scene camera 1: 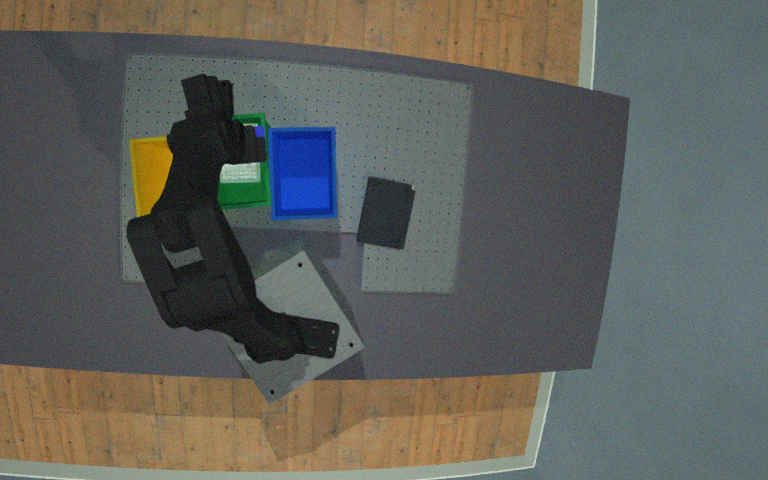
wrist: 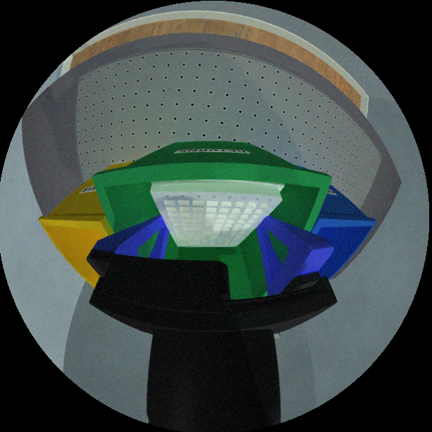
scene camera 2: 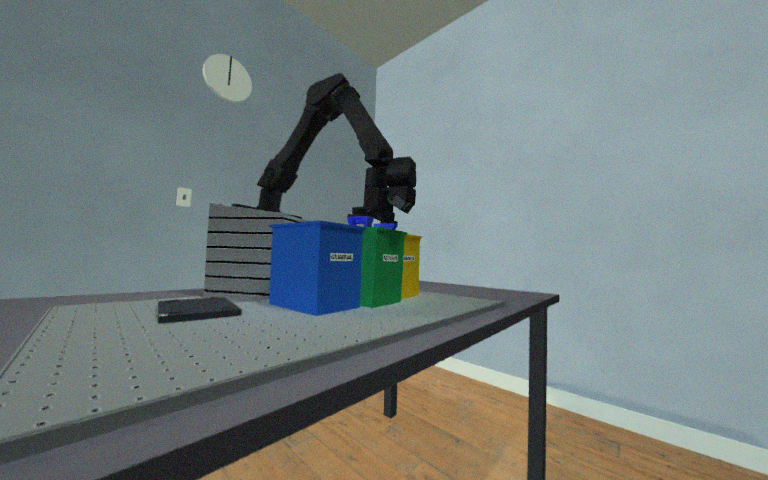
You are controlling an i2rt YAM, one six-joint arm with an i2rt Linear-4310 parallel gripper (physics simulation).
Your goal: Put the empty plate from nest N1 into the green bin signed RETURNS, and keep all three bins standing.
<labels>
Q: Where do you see a green bin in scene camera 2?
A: At 382, 249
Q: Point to a blue bin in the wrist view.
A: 340, 221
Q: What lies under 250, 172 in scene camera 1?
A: A white well plate.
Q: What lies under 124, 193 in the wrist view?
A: A green bin.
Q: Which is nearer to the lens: the yellow bin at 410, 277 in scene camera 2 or the blue bin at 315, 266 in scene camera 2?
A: The blue bin.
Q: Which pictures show the blue bin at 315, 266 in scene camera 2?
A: Scene camera 1, the wrist view and scene camera 2: all of them.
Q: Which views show the yellow bin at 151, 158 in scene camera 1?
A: Scene camera 1, the wrist view and scene camera 2: all of them.
</labels>
